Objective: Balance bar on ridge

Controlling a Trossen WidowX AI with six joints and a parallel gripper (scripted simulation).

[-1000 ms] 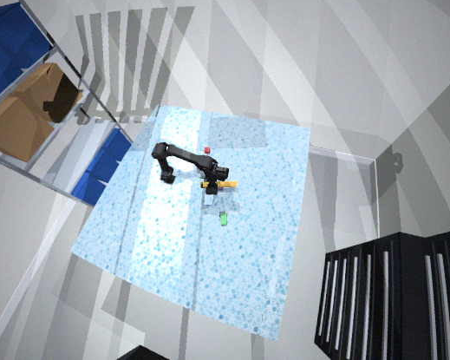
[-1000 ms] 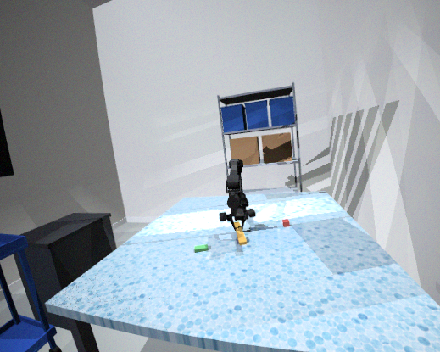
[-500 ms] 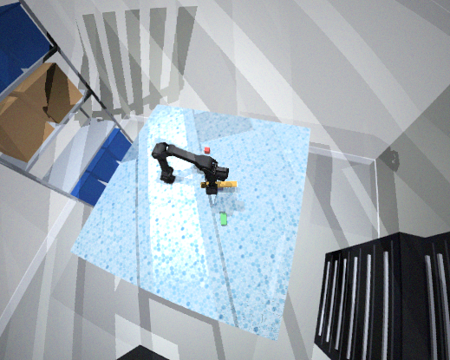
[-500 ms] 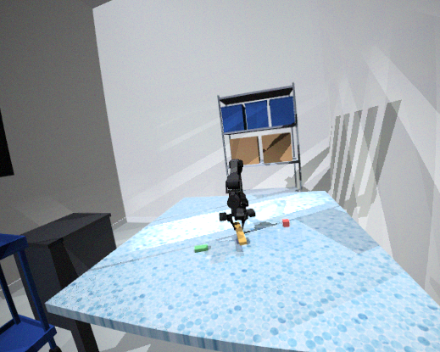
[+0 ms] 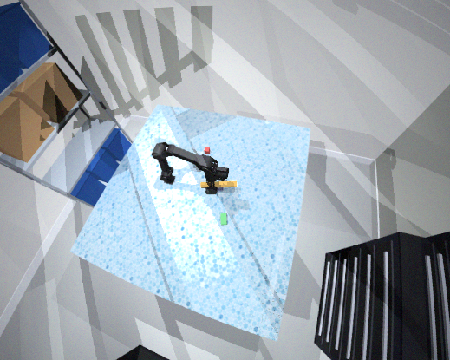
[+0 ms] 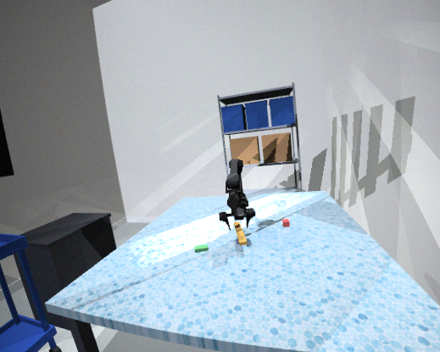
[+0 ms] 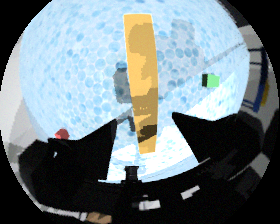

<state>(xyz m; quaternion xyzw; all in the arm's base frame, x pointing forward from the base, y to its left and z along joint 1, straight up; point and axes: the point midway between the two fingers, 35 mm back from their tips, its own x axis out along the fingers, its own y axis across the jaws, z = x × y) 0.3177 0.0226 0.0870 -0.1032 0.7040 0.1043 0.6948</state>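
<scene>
Right now the bar is 3 cm ahead of my gripper tip and 1 cm to the left of it. Also, from my gripper tip: red block (25 cm to the left, 14 cm behind, 4 cm below); green block (18 cm to the right, 11 cm ahead, 4 cm below).
</scene>
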